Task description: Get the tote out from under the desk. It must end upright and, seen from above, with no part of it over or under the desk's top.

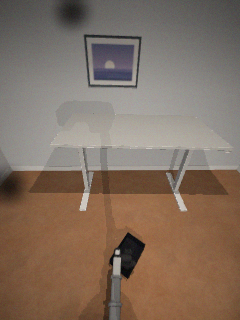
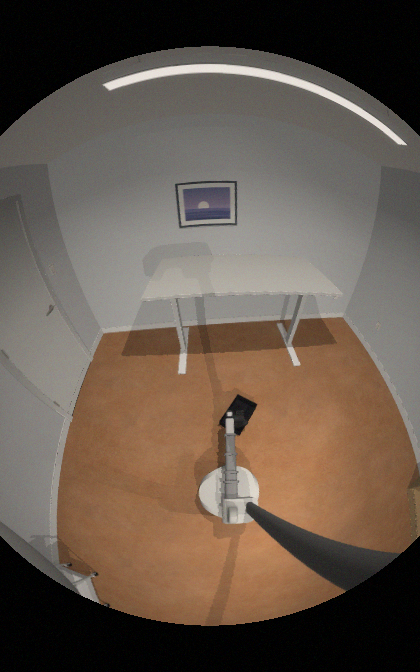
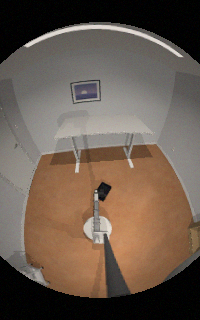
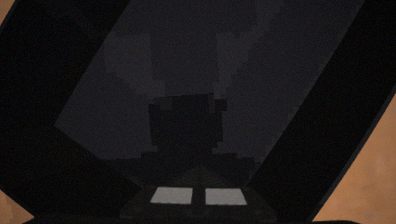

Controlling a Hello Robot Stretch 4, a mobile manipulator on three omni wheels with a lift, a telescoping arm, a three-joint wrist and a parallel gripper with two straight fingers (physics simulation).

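Frame: origin at the robot's base, x right, y ahead, z up, level; metres.
Seen in the pictures: gripper, fingertip midpoint: [image 1: 126, 267] [image 2: 237, 426] [image 4: 200, 180].
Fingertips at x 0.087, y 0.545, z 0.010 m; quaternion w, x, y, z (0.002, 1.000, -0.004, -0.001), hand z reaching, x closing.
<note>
A point is followed by its place in that frame.
The black tote [image 1: 136, 246] {x 0.188, y 0.741, z -0.025 m} [image 2: 246, 404] {x 0.187, y 0.763, z -0.024 m} [image 3: 104, 187] {x 0.145, y 0.742, z -0.025 m} [image 4: 320, 125] {x 0.173, y 0.591, z 0.028 m} is upright on the floor in front of the desk, turned at an angle, with its open top up. It lies well apart from the desk [image 1: 155, 131] {x 0.322, y 1.408, z 0.922 m} [image 2: 250, 275] {x 0.193, y 1.353, z 0.922 m} [image 3: 107, 125] {x 0.221, y 1.315, z 0.922 m}, whose pale top stands on two light legs near the back wall. No part of the tote shows over or under the desk's top. My gripper [image 1: 125, 258] [image 4: 200, 180] {x 0.087, y 0.545, z 0.010 m} is shut and empty, pointing down over the inside of the tote. How deep the fingertips reach is hard to tell.
The desk's feet [image 1: 84, 201] [image 2: 182, 362] reach forward on the floor behind the tote. My round base [image 2: 210, 492] {x -0.123, y -0.003, z 0.187 m} [image 3: 89, 229] {x -0.108, y -0.023, z 0.187 m} stands on the near side. A door [image 2: 30, 310] {x -1.670, y 0.944, z 1.036 m} is at the left, and a brown box-like object [image 2: 415, 510] [image 3: 194, 239] is at the right edge.
</note>
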